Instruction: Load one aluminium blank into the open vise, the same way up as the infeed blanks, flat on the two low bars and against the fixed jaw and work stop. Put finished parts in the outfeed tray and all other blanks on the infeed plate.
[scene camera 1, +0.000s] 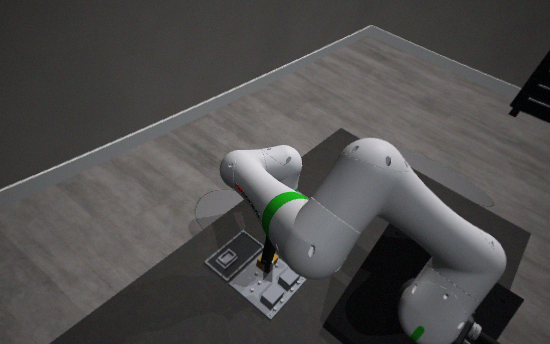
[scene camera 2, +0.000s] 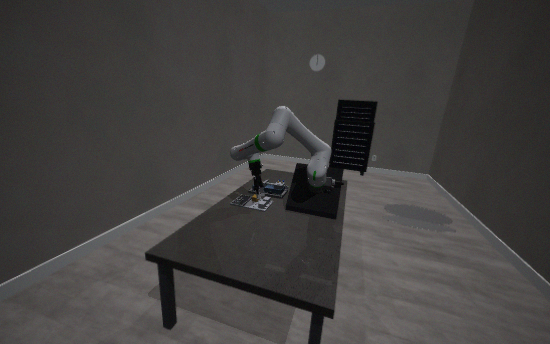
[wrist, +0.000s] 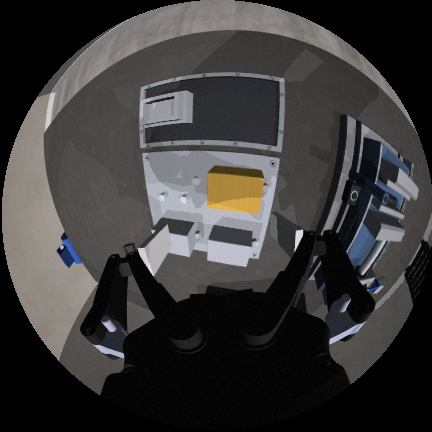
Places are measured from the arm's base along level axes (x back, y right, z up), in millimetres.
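Pixels of known places: gripper, fingertip midpoint: (scene camera 1: 277, 268) (scene camera 2: 260, 197) (wrist: 219, 229); arm's base, origin of the base link: (scene camera 2: 317, 184).
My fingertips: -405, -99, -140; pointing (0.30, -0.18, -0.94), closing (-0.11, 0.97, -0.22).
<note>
For each thing: its top centre in the pictures, then the offset to it from my fingertips, as dx, dy, dz. Level surfaces: height alone.
- infeed plate, middle of its top: (wrist: 203, 209) (scene camera 1: 268, 281) (scene camera 2: 258, 203) -3, -31, -40
- yellow block, middle of its top: (wrist: 233, 193) (scene camera 1: 268, 257) (scene camera 2: 255, 196) -47, +15, -4
- pocketed grey part, middle of its top: (wrist: 157, 108) (scene camera 1: 227, 256) -148, -72, -7
- vise, middle of its top: (wrist: 385, 252) (scene camera 2: 269, 181) -17, +246, +51
- table, its level: dz -48
My gripper (scene camera 1: 268, 266) (scene camera 2: 257, 190) (wrist: 219, 229) is open and empty, pointing down above the infeed plate (scene camera 1: 245, 280) (wrist: 172, 167). Two grey aluminium blanks stand on the plate: one (scene camera 1: 272, 296) (wrist: 184, 242) at its outer corner, the other (scene camera 1: 289, 280) (wrist: 229, 251) beside it. In the wrist view both lie between the spread fingertips. A yellow block (scene camera 1: 261, 263) (scene camera 2: 255, 198) (wrist: 235, 192) stands on the plate, partly hidden by a finger in scene camera 1. A pocketed grey part (scene camera 1: 227, 258) (wrist: 185, 106) lies in the outfeed tray (scene camera 1: 245, 245) (wrist: 282, 115). The vise (scene camera 2: 274, 189) (wrist: 382, 231) is open; its seat is partly hidden.
Small round pins (wrist: 183, 199) stand up from the plate. The vise is to the right of the plate in the wrist view. The black robot base plate (scene camera 2: 312, 209) is on the table (scene camera 2: 240, 245). A blue object (wrist: 70, 249) shows at the left of the wrist view.
</note>
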